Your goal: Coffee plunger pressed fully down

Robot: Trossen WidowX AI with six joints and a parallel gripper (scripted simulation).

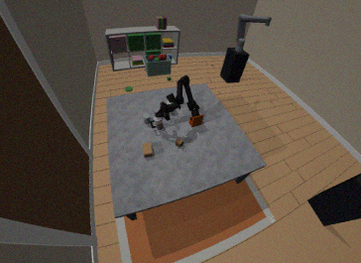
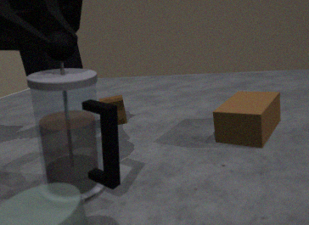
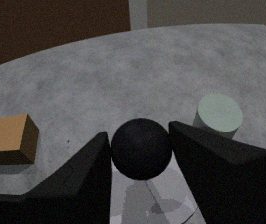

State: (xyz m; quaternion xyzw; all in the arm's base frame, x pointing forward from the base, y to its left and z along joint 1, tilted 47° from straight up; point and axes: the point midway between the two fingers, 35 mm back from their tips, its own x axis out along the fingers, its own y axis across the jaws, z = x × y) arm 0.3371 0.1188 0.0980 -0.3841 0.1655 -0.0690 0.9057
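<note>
Right now the coffee press is 9 cm below my gripper tip and 1 cm to the right of it. Round my gripper tip: pale green cup 14 cm below, 12 cm to the right, 8 cm ahead.
</note>
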